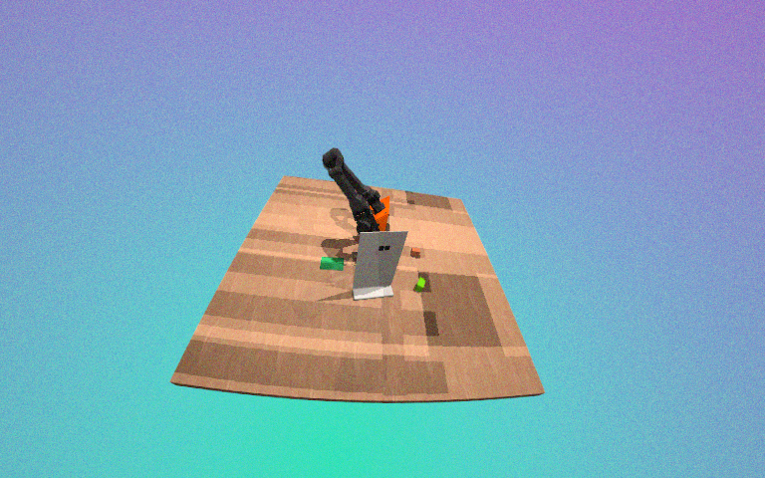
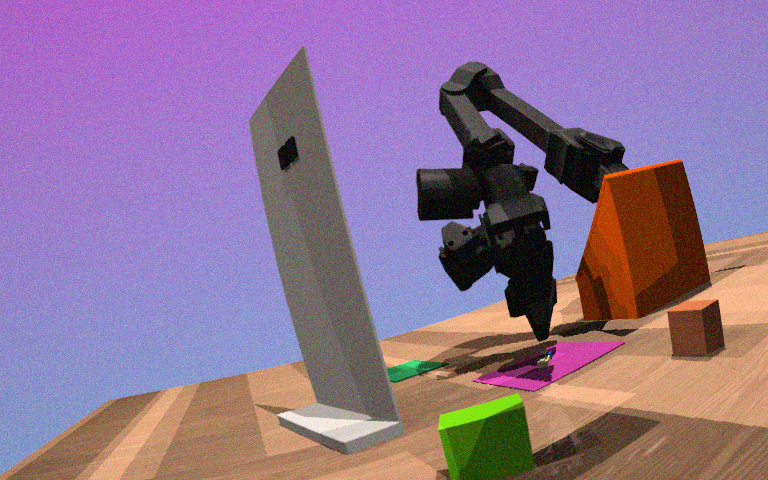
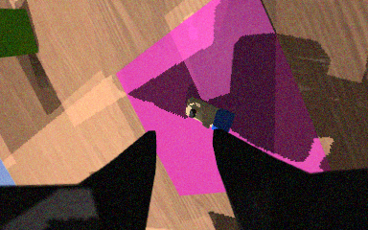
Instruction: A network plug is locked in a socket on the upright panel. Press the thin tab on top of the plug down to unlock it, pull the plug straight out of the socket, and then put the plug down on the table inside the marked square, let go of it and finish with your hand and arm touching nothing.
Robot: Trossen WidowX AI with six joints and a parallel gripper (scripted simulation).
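Now: gripper tip 30 mm above the network plug. The rest, counted from my gripper tip: flat green patch 240 mm to the right, 40 mm ahead, 30 mm below; then magenta square 30 mm below; then grey panel 190 mm ahead, 120 mm above, 60 mm to the right.
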